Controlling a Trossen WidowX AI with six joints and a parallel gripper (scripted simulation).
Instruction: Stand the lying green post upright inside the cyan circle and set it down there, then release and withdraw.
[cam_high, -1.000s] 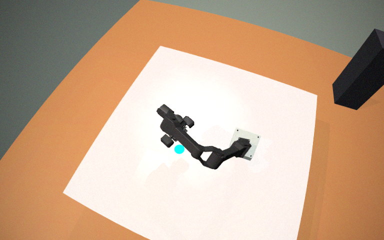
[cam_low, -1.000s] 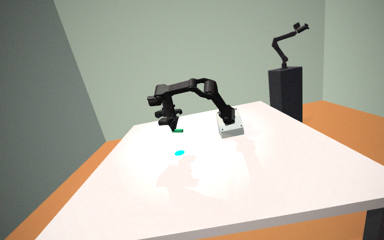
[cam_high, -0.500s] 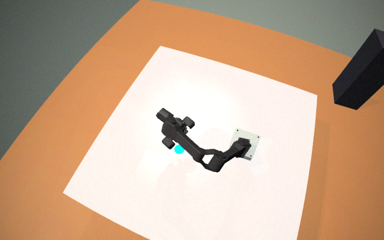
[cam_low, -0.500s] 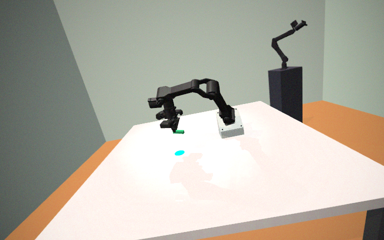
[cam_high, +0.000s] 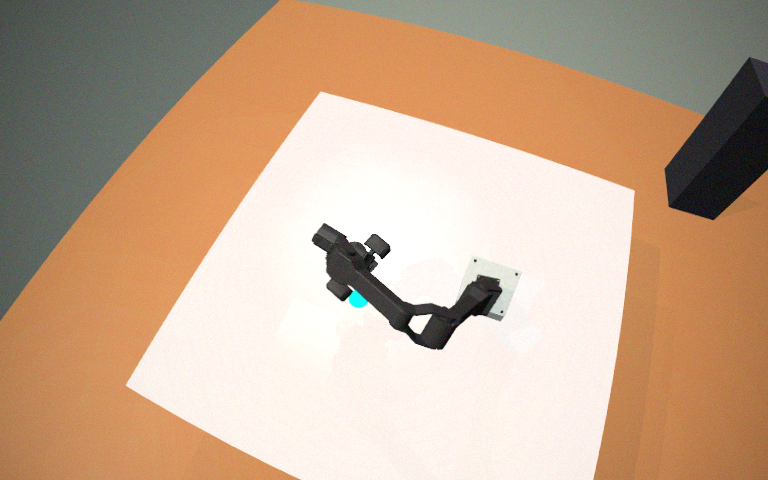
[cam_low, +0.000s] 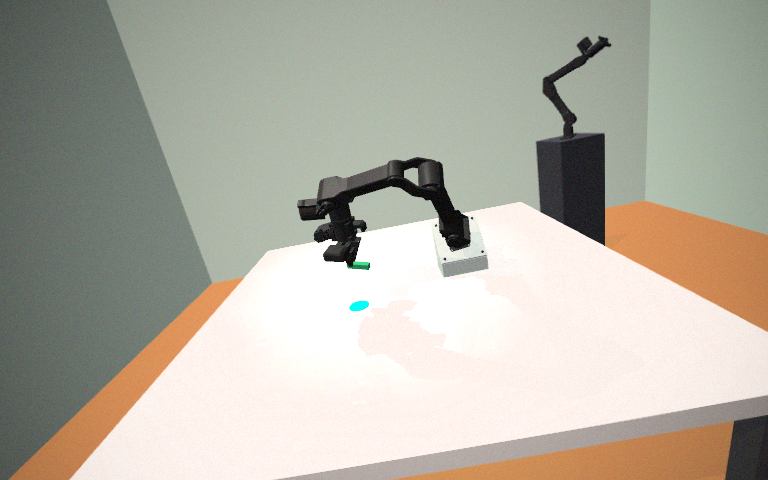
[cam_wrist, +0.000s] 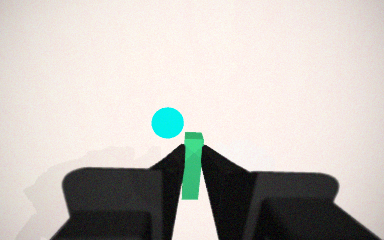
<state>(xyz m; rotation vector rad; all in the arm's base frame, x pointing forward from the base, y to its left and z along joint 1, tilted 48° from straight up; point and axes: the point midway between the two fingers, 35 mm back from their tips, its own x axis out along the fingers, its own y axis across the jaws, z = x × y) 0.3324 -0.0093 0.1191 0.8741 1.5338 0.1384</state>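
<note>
Right now the cyan circle is 13 cm below my gripper tip, 2 cm to the left of it and 1 cm ahead of it. From my gripper tip the other things lie so: green post 2 cm behind, 1 cm to the left.
</note>
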